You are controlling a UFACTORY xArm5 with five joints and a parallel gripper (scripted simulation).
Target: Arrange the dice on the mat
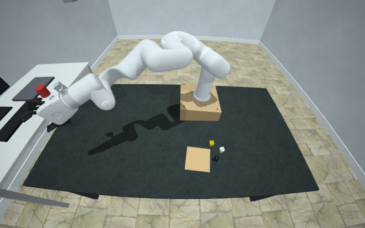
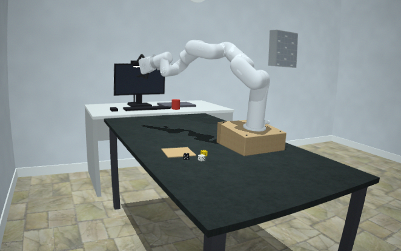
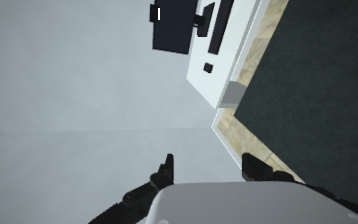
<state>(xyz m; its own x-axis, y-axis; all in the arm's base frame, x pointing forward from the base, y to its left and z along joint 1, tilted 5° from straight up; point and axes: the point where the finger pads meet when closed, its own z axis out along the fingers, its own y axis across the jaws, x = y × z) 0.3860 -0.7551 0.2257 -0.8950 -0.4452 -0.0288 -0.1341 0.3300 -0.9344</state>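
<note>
The white die is 800 mm to the left of my hand, 370 mm below it and 10 mm behind it. Round my hand: black die (750 mm to the left, 370 mm below, 40 mm ahead); tan mat (650 mm to the left, 380 mm below, 30 mm ahead); yellow die (750 mm to the left, 370 mm below, 60 mm behind).
</note>
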